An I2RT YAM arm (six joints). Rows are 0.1 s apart.
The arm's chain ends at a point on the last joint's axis. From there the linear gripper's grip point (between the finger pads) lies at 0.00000 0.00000 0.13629 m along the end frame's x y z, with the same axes.
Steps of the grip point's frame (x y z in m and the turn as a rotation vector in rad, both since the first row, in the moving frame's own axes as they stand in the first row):
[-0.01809 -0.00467 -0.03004 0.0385 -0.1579 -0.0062]
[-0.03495 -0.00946 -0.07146 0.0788 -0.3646 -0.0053]
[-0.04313 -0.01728 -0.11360 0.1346 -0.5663 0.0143]
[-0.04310 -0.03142 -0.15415 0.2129 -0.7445 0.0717]
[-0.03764 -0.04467 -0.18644 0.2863 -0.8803 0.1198]
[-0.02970 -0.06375 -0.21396 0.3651 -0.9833 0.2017]
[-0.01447 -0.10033 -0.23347 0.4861 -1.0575 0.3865]
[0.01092 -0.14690 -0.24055 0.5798 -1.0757 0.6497]
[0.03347 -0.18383 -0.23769 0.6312 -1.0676 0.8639]
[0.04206 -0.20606 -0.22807 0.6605 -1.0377 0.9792]
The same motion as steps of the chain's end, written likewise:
[0.00335 0.00049 -0.02824 0.0385 -0.1579 -0.0062]
[0.01362 0.00090 -0.06209 0.0788 -0.3646 -0.0053]
[0.02964 0.00058 -0.09116 0.1346 -0.5663 0.0143]
[0.04746 -0.00178 -0.11531 0.2129 -0.7445 0.0717]
[0.06349 -0.00439 -0.13217 0.2863 -0.8803 0.1198]
[0.07569 -0.01065 -0.14585 0.3651 -0.9833 0.2017]
[0.08487 -0.02495 -0.15217 0.4861 -1.0575 0.3865]
[0.09318 -0.05030 -0.15403 0.5798 -1.0757 0.6497]
[0.09897 -0.07525 -0.15137 0.6312 -1.0676 0.8639]
[0.09630 -0.09270 -0.14453 0.6605 -1.0377 0.9792]

